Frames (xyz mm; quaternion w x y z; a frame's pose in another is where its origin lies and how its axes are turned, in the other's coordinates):
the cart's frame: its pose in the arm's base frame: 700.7 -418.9 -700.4 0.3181 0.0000 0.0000 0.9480
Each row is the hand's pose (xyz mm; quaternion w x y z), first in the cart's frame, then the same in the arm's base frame.
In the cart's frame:
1: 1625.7 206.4 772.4 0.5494 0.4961 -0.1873 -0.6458
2: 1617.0 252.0 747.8 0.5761 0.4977 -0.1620 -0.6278
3: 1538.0 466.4 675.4 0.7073 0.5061 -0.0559 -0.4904
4: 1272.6 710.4 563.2 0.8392 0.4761 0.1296 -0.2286
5: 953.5 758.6 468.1 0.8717 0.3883 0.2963 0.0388
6: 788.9 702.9 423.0 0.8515 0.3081 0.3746 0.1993
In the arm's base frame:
1: -720.5 397.1 72.0 0.7870 0.3354 0.4107 0.3154
2: -741.0 355.5 47.4 0.7785 0.3119 0.4203 0.3465
3: -807.3 136.8 -25.0 0.6899 0.2140 0.4620 0.5145
4: -742.8 -217.9 -137.2 0.4837 0.0286 0.4926 0.7229
5: -517.4 -448.8 -232.3 0.2405 -0.1574 0.4624 0.8388
6: -352.5 -503.7 -277.4 0.0819 -0.2571 0.4113 0.8707

